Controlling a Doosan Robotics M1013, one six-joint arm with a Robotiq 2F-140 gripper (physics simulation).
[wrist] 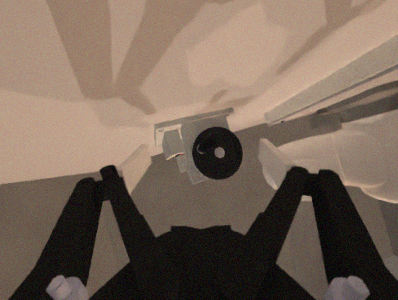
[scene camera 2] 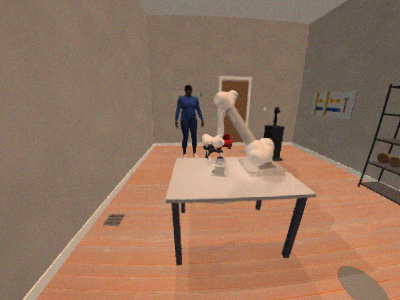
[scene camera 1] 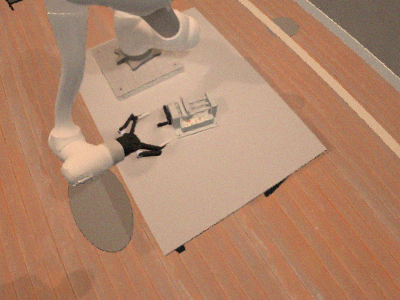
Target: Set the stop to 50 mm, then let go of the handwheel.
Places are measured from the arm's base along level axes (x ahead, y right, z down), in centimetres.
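Pixels of known places: gripper, between the fingertips: [wrist: 203, 151] [scene camera 1: 159, 127]; arm's base, origin of its link: [wrist: 372, 91] [scene camera 2: 263, 164] [scene camera 1: 137, 52].
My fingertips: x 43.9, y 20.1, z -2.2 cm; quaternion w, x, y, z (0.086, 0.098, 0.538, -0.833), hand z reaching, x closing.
Observation:
For each thing: its top centre in the pictures, then the offset to it from my fingertips. "spot": a spot on its surface instead. Level surfaces: height alone.
- black crank handle, centre of its top: [wrist: 208, 154] [scene camera 1: 162, 122] dx -0.5, dy -2.3, dz -0.6 cm
- stop, centre of its top: [wrist: 210, 177] [scene camera 1: 184, 103] dx +1.0, dy -13.6, dz -5.7 cm
- white scale, a spot on its surface: [scene camera 1: 200, 120] spot: dx +8.6, dy -15.6, dz +1.1 cm
- same table, height of its surface: dz +6.7 cm
The white stop fixture [scene camera 1: 199, 126] [scene camera 2: 218, 171] stands on the table. Its black round handwheel [scene camera 1: 168, 114] [wrist: 226, 167] is on the end facing my gripper, and a black crank handle [scene camera 1: 163, 124] sticks out from it. The stop [scene camera 1: 184, 107] is an upright plate across the rods. A white scale [scene camera 1: 200, 120] with a red mark lies below; its numbers are too small to read. My gripper [scene camera 1: 156, 129] [scene camera 2: 215, 156] [wrist: 203, 151] is open and empty. In the wrist view its fingers stand wide on either side of the handwheel, touching neither side, and the wheel is right of the midline.
The arm's base plate [scene camera 1: 122, 89] [scene camera 2: 272, 172] is on the same table [scene camera 1: 220, 190] [scene camera 2: 200, 191], near the fixture. In the second scene view, a person in blue [scene camera 2: 188, 110] stands behind the table, and a black shelf rack [scene camera 2: 377, 135] is at the right.

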